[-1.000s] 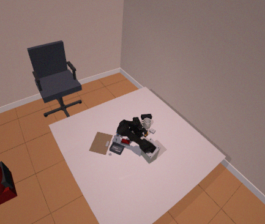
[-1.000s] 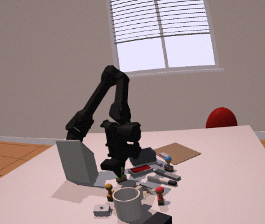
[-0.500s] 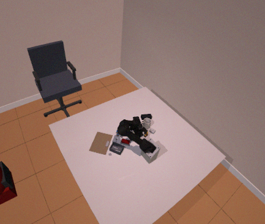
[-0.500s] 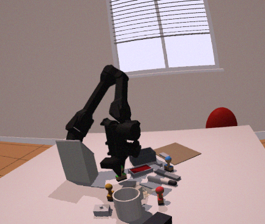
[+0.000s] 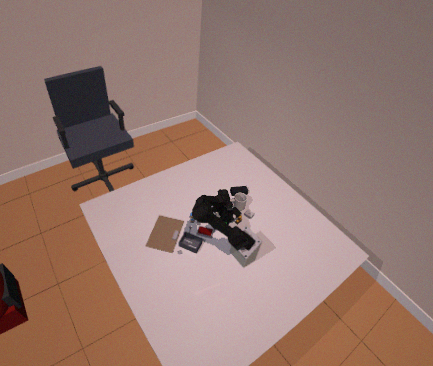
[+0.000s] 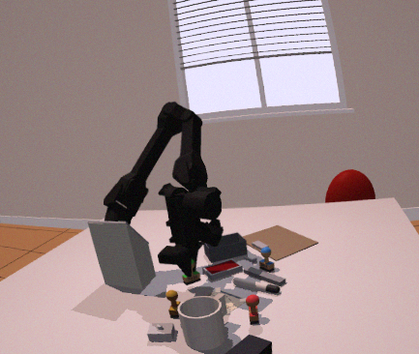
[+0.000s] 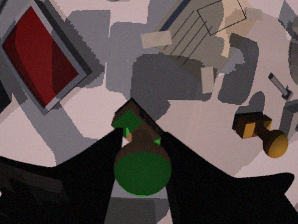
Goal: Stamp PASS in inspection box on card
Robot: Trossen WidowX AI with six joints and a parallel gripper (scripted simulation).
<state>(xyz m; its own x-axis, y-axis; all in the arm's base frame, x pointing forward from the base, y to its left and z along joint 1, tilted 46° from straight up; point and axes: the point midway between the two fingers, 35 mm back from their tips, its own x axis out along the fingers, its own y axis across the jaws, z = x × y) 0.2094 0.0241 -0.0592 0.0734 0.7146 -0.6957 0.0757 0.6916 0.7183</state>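
Right now my gripper tip is 90 mm to the right of the red ink pad, 50 mm short of it and 40 mm above it. From my gripper tip the other things lie so: card 80 mm ahead, 60 mm to the right, 50 mm below; green-knobbed stamp right at my gripper tip; orange-knobbed stamp 120 mm to the right, 20 mm below, 10 mm behind.
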